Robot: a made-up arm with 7 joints. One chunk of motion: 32 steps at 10 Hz.
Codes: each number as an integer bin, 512 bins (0 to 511) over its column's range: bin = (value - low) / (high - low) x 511, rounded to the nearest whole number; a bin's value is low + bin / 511 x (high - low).
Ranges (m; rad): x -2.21..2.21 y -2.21..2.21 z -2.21..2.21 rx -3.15..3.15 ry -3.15..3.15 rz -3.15..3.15
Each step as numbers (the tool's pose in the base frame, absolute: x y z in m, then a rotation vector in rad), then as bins.
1 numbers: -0.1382 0.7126 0.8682 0.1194 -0.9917 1.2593
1 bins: 240 338 356 265 175 358
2 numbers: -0.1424 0.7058 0.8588 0.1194 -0.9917 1.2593
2 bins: 239 337 355 265 175 358
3 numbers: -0.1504 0.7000 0.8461 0.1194 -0.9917 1.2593
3 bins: 238 336 353 265 175 358
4 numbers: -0.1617 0.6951 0.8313 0.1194 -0.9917 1.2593
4 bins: 237 336 352 265 175 358
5 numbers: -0.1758 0.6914 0.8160 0.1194 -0.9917 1.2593
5 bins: 235 335 350 265 175 358
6 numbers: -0.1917 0.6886 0.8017 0.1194 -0.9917 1.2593
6 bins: 233 335 348 265 175 358
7 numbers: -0.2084 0.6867 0.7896 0.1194 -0.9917 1.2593
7 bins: 231 335 347 265 175 358
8 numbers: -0.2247 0.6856 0.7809 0.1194 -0.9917 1.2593
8 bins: 230 335 346 265 175 358
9 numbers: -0.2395 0.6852 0.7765 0.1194 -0.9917 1.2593
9 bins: 228 335 345 265 175 358
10 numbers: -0.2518 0.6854 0.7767 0.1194 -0.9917 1.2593
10 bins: 226 335 345 265 175 358
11 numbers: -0.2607 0.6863 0.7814 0.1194 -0.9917 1.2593
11 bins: 225 335 346 265 175 358
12 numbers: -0.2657 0.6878 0.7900 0.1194 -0.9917 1.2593
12 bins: 225 335 347 265 175 358
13 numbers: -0.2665 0.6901 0.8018 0.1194 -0.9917 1.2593
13 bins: 225 335 348 265 175 358
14 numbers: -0.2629 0.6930 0.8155 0.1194 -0.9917 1.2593
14 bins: 225 336 350 265 175 358
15 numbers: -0.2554 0.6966 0.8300 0.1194 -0.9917 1.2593
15 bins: 226 336 351 265 175 358
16 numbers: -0.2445 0.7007 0.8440 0.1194 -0.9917 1.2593
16 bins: 227 337 353 265 175 358
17 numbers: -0.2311 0.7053 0.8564 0.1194 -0.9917 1.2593
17 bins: 229 337 355 265 175 358
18 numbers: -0.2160 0.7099 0.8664 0.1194 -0.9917 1.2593
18 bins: 231 338 356 265 175 358
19 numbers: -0.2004 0.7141 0.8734 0.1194 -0.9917 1.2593
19 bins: 232 338 356 265 175 358
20 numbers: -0.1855 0.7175 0.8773 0.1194 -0.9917 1.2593
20 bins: 234 338 357 265 175 358
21 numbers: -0.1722 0.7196 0.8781 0.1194 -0.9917 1.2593
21 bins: 236 339 357 265 175 358
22 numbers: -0.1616 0.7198 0.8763 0.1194 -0.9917 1.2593
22 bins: 237 339 357 265 175 358
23 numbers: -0.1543 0.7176 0.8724 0.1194 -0.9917 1.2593
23 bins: 238 338 356 265 175 358
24 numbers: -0.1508 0.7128 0.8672 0.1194 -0.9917 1.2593
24 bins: 238 338 356 265 175 358
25 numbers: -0.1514 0.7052 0.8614 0.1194 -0.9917 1.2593
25 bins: 238 337 355 265 175 358
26 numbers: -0.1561 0.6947 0.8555 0.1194 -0.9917 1.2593
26 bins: 237 336 354 265 175 358
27 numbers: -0.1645 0.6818 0.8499 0.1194 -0.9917 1.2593
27 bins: 236 334 354 265 175 358
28 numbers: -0.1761 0.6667 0.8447 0.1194 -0.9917 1.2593
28 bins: 235 333 353 265 175 358
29 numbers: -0.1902 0.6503 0.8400 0.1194 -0.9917 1.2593
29 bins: 234 331 353 265 175 358
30 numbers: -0.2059 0.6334 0.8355 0.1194 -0.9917 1.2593
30 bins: 232 329 352 265 175 358
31 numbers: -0.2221 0.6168 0.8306 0.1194 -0.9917 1.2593
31 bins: 230 327 352 265 175 358
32 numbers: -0.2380 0.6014 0.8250 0.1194 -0.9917 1.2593
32 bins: 228 325 351 265 175 358
